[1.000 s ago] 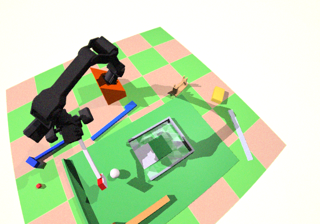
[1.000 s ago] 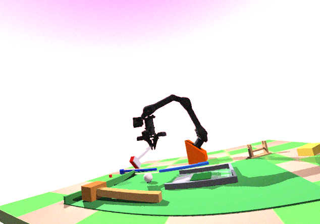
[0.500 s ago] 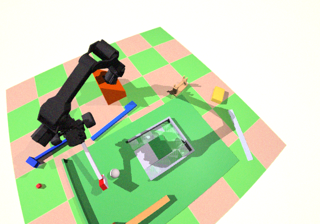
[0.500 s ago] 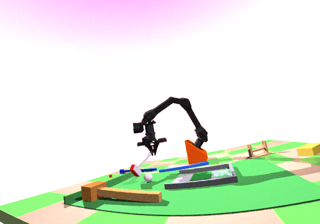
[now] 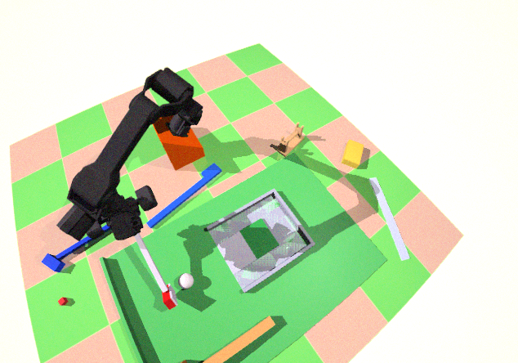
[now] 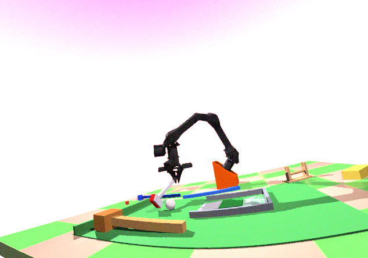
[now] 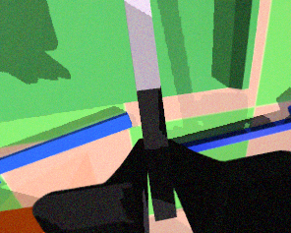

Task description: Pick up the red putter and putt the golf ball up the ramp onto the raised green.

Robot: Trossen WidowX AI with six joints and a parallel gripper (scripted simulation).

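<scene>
My gripper tip is now 120 mm short of the red putter and 10 mm above it. Round my gripper tip: tiny red cube 60 mm ahead, 300 mm to the right, 80 mm below; white golf ball 210 mm ahead, 40 mm to the left, 60 mm below; yellow block 180 mm ahead, 760 mm to the left, 70 mm below.
</scene>
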